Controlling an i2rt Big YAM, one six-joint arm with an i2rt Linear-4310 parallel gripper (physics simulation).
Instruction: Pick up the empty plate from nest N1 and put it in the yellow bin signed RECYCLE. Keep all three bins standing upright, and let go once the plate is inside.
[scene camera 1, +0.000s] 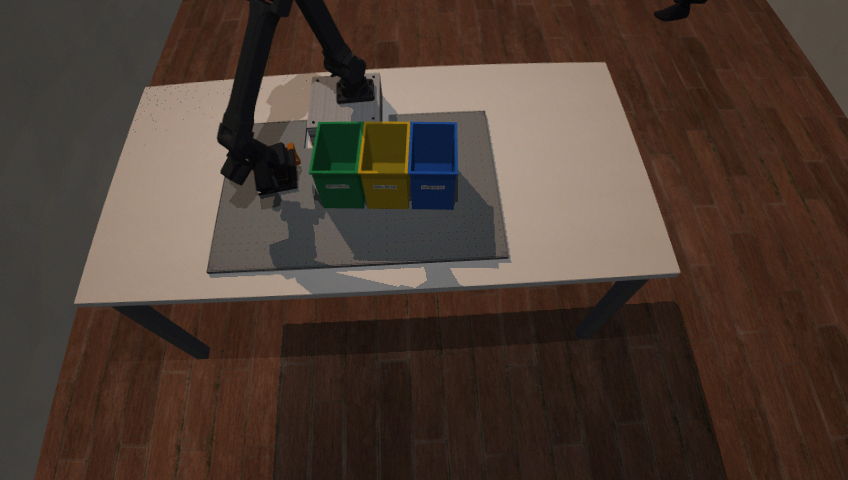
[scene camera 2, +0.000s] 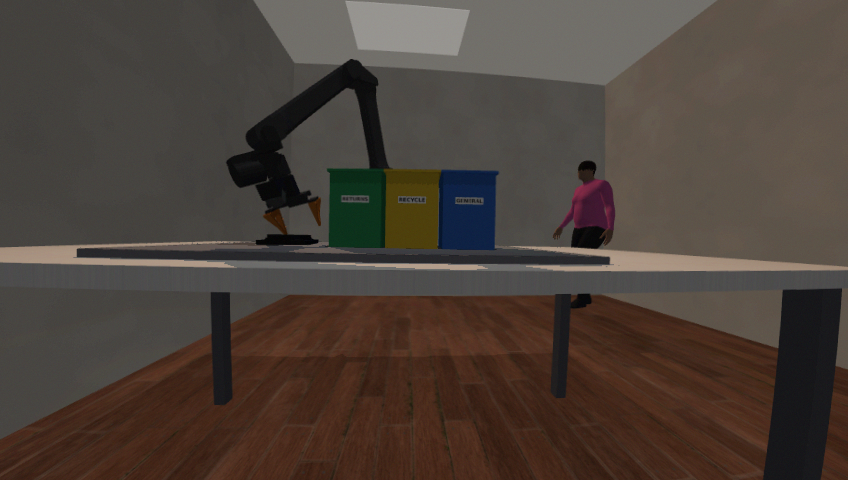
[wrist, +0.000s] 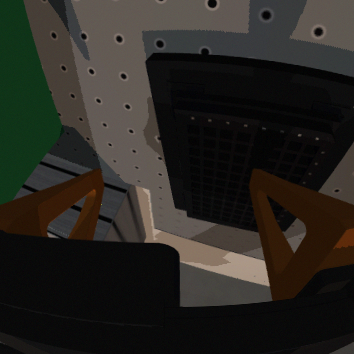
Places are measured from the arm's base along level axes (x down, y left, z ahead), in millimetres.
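Pixels of known places: gripper, between the fingertips: (scene camera 1: 286, 166) (scene camera 2: 303, 230) (wrist: 176, 176); arm's base, origin of its link: (scene camera 1: 355, 92).
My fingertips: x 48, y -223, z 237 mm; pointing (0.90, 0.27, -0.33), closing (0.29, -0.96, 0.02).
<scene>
Ahead of a thing's pixels: the offset from my fingertips to its middle.
The plate @(dx +20, dy -42, dz -17 mm) (wrist: 225, 170) is dark with a grid of wells and sits in a black nest @(dx +32, dy -41, dz -17 mm) (wrist: 161, 95) (scene camera 2: 286, 240) left of the bins; no N1 sign is readable. My gripper (wrist: 176, 176) (scene camera 2: 302, 229) is open and empty, tilted low above the nest. In the wrist view its right fingertip overlaps the plate, and its left fingertip is out to the left of the nest. In scene camera 1 the arm partly hides the nest. The yellow bin @(dx -50, dy +310, dz +76 mm) (scene camera 1: 386, 199) (scene camera 2: 411, 226), signed RECYCLE, stands upright between the other two.
The green bin @(dx -50, dy +180, dz +60 mm) (scene camera 1: 340, 199) (scene camera 2: 357, 226) (wrist: 25, 100), signed RETURNS, stands upright close beside my gripper, between it and the yellow bin. The blue bin @(dx -50, dy +439, dz +91 mm) (scene camera 1: 433, 200) (scene camera 2: 467, 226), signed GENERAL, stands upright on the far side. A person (scene camera 2: 592, 205) is beyond the table.
</scene>
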